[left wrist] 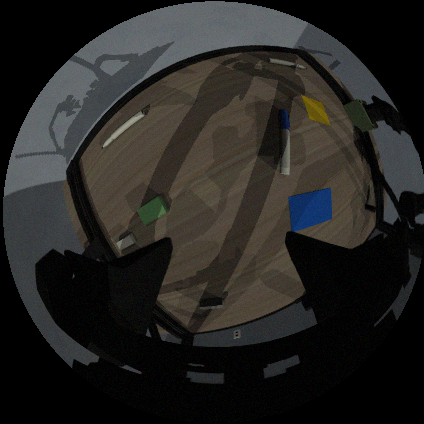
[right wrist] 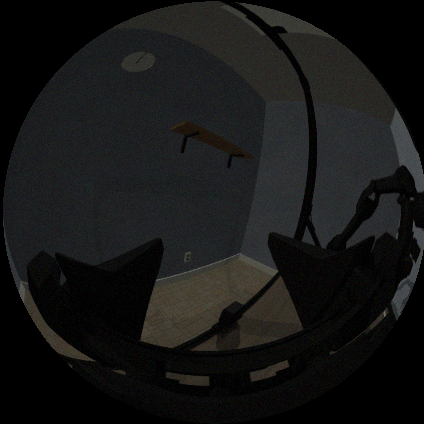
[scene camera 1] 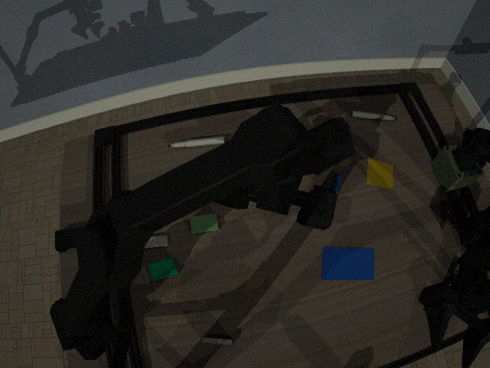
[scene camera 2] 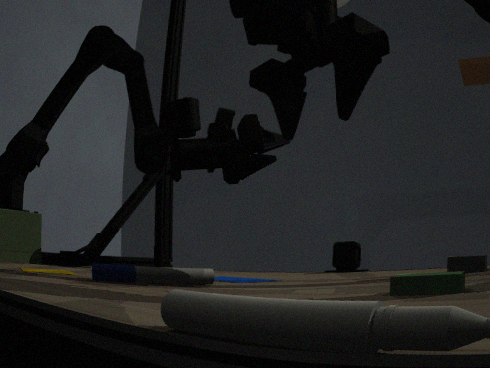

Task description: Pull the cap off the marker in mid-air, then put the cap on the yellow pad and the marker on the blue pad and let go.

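Where they show: left gripper, fingertip midpoint: (left wrist: 229, 241) (scene camera 1: 272, 212) (scene camera 2: 314, 130); right gripper, fingertip midpoint: (right wrist: 215, 242) (scene camera 1: 450, 360) (scene camera 2: 282, 149); left arm's base, origin of the base link: (scene camera 1: 84, 329); right arm's base, origin of the base link: (scene camera 1: 464, 160) (scene camera 2: 8, 211).
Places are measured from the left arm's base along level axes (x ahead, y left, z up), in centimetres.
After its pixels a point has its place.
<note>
The capped marker (scene camera 2: 167, 276) {z -4.5, x 58.5, y -19.0 cm} (left wrist: 285, 150) {z -3.6, x 57.7, y -20.0 cm} lies on the table; its blue cap (scene camera 1: 338, 183) {z -3.6, x 64.4, y -18.3 cm} (scene camera 2: 114, 273) {z -4.4, x 64.2, y -17.0 cm} (left wrist: 284, 119) {z -3.5, x 64.1, y -17.8 cm} is on the end nearer the yellow pad. In scene camera 1 my left arm hides most of its body. The small yellow pad (scene camera 1: 380, 174) {z -5.3, x 75.3, y -25.7 cm} (scene camera 2: 48, 271) {z -5.3, x 74.9, y -24.5 cm} (left wrist: 316, 110) {z -5.3, x 75.2, y -25.7 cm} and larger blue pad (scene camera 1: 348, 263) {z -5.3, x 50.7, y -31.8 cm} (scene camera 2: 245, 280) {z -5.3, x 49.1, y -28.9 cm} (left wrist: 310, 209) {z -5.3, x 50.3, y -31.3 cm} lie flat nearby. My left gripper (scene camera 1: 274, 206) {z 10.8, x 43.6, y -14.0 cm} (scene camera 2: 316, 129) {z 10.8, x 43.6, y -14.0 cm} (left wrist: 229, 241) {z 10.8, x 43.6, y -14.0 cm} is open and empty, high above the table. My right gripper (scene camera 1: 451, 354) {z 18.2, x 39.5, y -55.0 cm} (scene camera 2: 281, 150) {z 18.2, x 39.5, y -55.0 cm} (right wrist: 215, 242) {z 18.2, x 39.5, y -55.0 cm} is open and empty, raised at the right of scene camera 1.
White pens (scene camera 1: 197, 142) {z -3.7, x 50.9, y 14.6 cm} (scene camera 1: 372, 116) {z -3.8, x 89.2, y -14.8 cm} (scene camera 2: 270, 318) {z -4.1, x 52.6, y 15.0 cm} (left wrist: 125, 128) {z -4.4, x 51.6, y 13.3 cm} lie near the far edge. A green block (scene camera 1: 204, 223) {z -3.9, x 37.0, y -1.4 cm} (scene camera 2: 427, 284) {z -4.6, x 38.0, y 0.4 cm} (left wrist: 153, 210) {z -3.9, x 37.5, y -1.8 cm}, white block (scene camera 1: 158, 241) {z -4.2, x 26.8, y 3.5 cm} (left wrist: 126, 242) {z -4.2, x 26.8, y 3.5 cm} and teal block (scene camera 1: 162, 269) {z -3.9, x 22.8, y -1.8 cm} lie left. A thin grey piece (scene camera 1: 218, 340) {z -3.2, x 19.5, y -21.3 cm} lies near the bottom. Black rails border the table.
</note>
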